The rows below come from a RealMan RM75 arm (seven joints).
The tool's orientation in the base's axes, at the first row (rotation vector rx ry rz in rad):
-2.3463, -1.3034, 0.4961
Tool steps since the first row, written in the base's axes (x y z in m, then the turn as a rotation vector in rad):
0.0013, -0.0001, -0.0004, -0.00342, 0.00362, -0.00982
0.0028, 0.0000, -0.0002, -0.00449, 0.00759, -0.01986
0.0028, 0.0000, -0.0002, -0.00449, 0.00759, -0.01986
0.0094, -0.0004, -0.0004, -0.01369, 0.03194, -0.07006
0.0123, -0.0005, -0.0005, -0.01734, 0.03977, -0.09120
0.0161, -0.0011, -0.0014, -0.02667, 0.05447, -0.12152
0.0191, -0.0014, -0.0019, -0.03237, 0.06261, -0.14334
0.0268, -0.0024, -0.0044, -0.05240, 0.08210, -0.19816
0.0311, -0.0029, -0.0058, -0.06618, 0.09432, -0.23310
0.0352, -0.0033, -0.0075, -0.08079, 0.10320, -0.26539
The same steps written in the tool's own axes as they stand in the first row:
0.0006, 0.0012, -0.0003, 0.00246, 0.00084, 0.01070
0.0014, 0.0021, -0.0012, 0.00643, 0.00330, 0.02049
0.0014, 0.0021, -0.0012, 0.00643, 0.00330, 0.02049
0.0044, 0.0071, -0.0043, 0.02818, 0.01069, 0.07216
0.0058, 0.0093, -0.0057, 0.03537, 0.01513, 0.09338
0.0073, 0.0127, -0.0069, 0.04662, 0.01691, 0.12643
0.0085, 0.0153, -0.0080, 0.05313, 0.02008, 0.14929
0.0118, 0.0225, -0.0098, 0.06580, 0.02443, 0.20935
0.0137, 0.0266, -0.0108, 0.07319, 0.02658, 0.24809
0.0156, 0.0305, -0.0115, 0.07701, 0.02838, 0.28438

